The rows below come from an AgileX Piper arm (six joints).
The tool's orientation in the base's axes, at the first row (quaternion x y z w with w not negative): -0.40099, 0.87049, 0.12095, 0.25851
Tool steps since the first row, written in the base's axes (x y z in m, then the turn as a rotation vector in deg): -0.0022, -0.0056, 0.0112, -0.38, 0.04, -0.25; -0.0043, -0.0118, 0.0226, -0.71, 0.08, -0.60; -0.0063, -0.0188, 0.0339, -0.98, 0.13, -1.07; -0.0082, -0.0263, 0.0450, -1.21, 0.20, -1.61; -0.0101, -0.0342, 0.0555, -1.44, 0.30, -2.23; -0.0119, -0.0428, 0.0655, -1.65, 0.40, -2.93; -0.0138, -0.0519, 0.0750, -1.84, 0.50, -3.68; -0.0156, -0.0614, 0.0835, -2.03, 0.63, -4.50; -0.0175, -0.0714, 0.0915, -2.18, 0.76, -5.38
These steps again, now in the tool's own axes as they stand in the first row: -0.0014, -0.0019, -0.0125, 0.32, 0.31, 0.09; -0.0025, -0.0043, -0.0254, 0.66, 0.59, 0.29; -0.0032, -0.0073, -0.0385, 1.04, 0.83, 0.60; -0.0034, -0.0107, -0.0516, 1.41, 1.04, 1.00; -0.0031, -0.0143, -0.0643, 1.81, 1.28, 1.48; -0.0021, -0.0185, -0.0769, 2.25, 1.51, 2.04; -0.0005, -0.0230, -0.0893, 2.70, 1.71, 2.64; 0.0018, -0.0277, -0.1011, 3.17, 1.94, 3.31; 0.0049, -0.0327, -0.1126, 3.65, 2.13, 4.05
